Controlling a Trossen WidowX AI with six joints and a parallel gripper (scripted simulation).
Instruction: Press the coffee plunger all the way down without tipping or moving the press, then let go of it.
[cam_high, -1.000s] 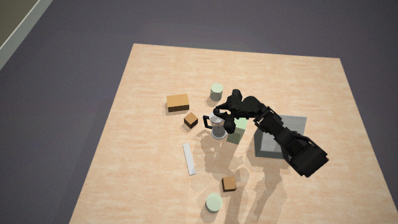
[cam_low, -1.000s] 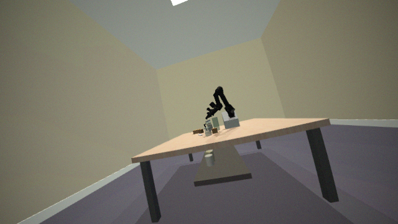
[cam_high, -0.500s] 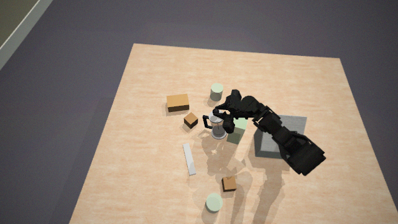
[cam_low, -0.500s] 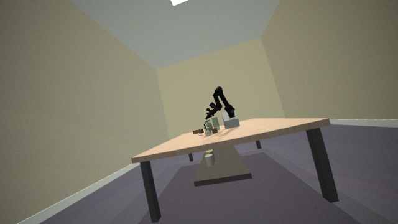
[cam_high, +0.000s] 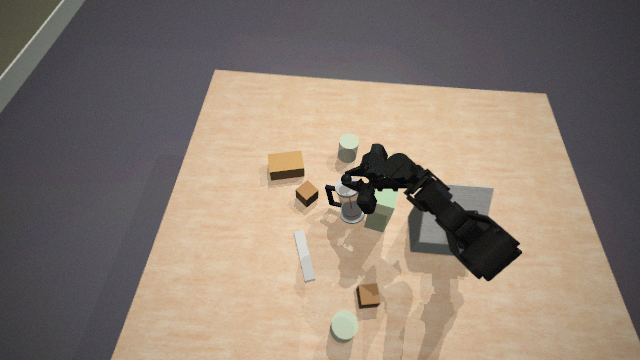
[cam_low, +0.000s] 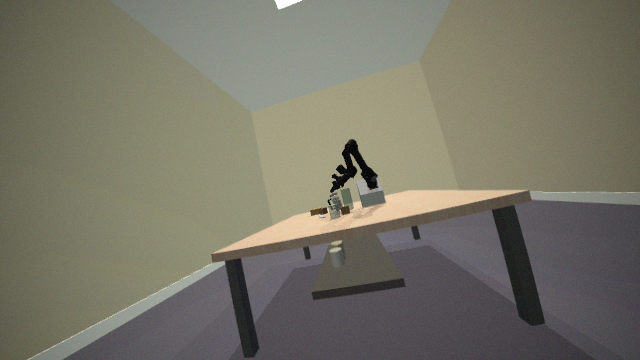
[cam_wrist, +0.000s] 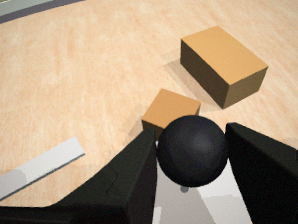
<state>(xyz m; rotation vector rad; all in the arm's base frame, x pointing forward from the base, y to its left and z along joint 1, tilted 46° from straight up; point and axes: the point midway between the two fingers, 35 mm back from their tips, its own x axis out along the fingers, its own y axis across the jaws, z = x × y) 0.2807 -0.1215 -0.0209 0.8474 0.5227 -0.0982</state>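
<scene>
Now: the coffee press 1 cm behind my gripper tip, 1 cm to the left of it and 9 cm below it. From my gripper tip the other things lie so: white strip (11 cm ahead, 16 cm to the left, 17 cm below); pale green block (11 cm behind, 5 cm to the left, 9 cm below); orange box (17 cm ahead, 14 cm to the right, 15 cm below).
</scene>
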